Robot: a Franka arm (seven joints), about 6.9 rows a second.
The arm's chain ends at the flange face. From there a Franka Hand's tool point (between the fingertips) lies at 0.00 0.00 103.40 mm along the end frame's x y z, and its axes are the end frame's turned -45 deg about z.
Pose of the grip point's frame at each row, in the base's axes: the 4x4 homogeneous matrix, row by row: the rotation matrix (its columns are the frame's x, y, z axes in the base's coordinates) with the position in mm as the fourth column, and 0 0 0 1 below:
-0.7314 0.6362 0.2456 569.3; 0.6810 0.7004 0.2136 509.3; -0.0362 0.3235 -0.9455 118.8; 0 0 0 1
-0.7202 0.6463 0.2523 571.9; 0.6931 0.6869 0.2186 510.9; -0.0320 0.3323 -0.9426 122.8; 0 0 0 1
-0.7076 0.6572 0.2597 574.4; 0.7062 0.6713 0.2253 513.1; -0.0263 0.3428 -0.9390 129.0; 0 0 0 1
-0.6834 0.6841 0.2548 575.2; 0.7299 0.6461 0.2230 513.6; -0.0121 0.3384 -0.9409 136.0; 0 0 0 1
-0.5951 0.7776 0.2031 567.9; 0.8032 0.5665 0.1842 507.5; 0.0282 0.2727 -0.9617 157.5; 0 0 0 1
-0.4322 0.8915 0.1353 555.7; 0.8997 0.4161 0.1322 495.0; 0.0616 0.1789 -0.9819 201.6; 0 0 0 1
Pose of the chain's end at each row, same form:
-0.0673 0.9670 0.2456 543.9; 0.9768 0.0137 0.2136 487.2; 0.2032 0.2543 -0.9455 216.6; 0 0 0 1
-0.0523 0.9663 0.2523 545.8; 0.9758 -0.0044 0.2186 488.3; 0.2123 0.2576 -0.9426 220.3; 0 0 0 1
-0.0356 0.9651 0.2597 547.5; 0.9740 -0.0247 0.2253 489.8; 0.2238 0.2610 -0.9390 226.1; 0 0 0 1
0.0005 0.9670 0.2548 548.9; 0.9730 -0.0593 0.2230 490.5; 0.2307 0.2478 -0.9409 233.3; 0 0 0 1
0.1290 0.9706 0.2031 546.9; 0.9685 -0.1674 0.1842 488.5; 0.2128 0.1729 -0.9617 256.9; 0 0 0 1
0.3248 0.9360 0.1353 541.7; 0.9304 -0.3420 0.1322 481.3; 0.1701 0.0829 -0.9819 303.1; 0 0 0 1

